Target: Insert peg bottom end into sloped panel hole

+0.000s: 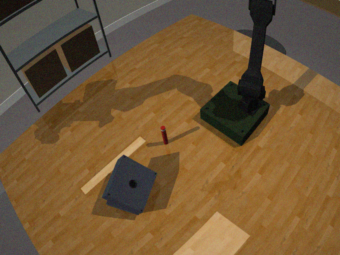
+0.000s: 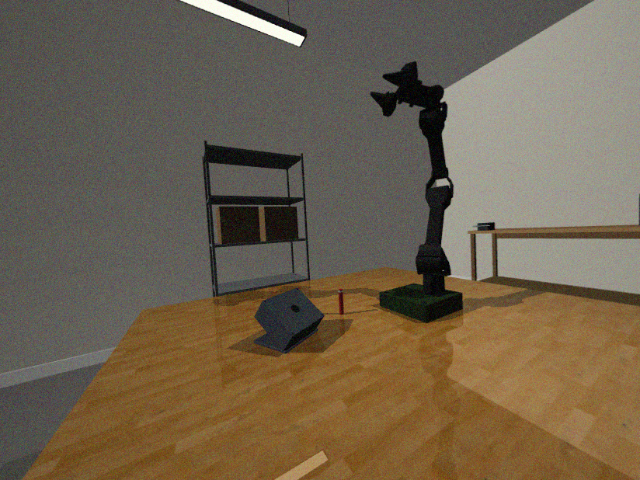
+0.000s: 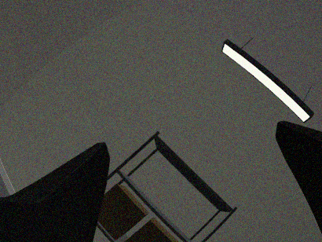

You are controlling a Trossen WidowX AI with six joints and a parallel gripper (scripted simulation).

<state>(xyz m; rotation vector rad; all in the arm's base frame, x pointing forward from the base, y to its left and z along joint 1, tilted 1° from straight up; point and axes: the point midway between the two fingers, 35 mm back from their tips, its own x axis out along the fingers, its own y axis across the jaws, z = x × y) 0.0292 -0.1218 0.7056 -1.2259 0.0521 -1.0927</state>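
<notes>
Right now the round peg is 21 cm ahead of my gripper tip, 1 cm to the left of it and 71 cm below it. From my gripper tip the other things lie so: sloped panel: 40 cm ahead, 7 cm to the left, 71 cm below.
</notes>
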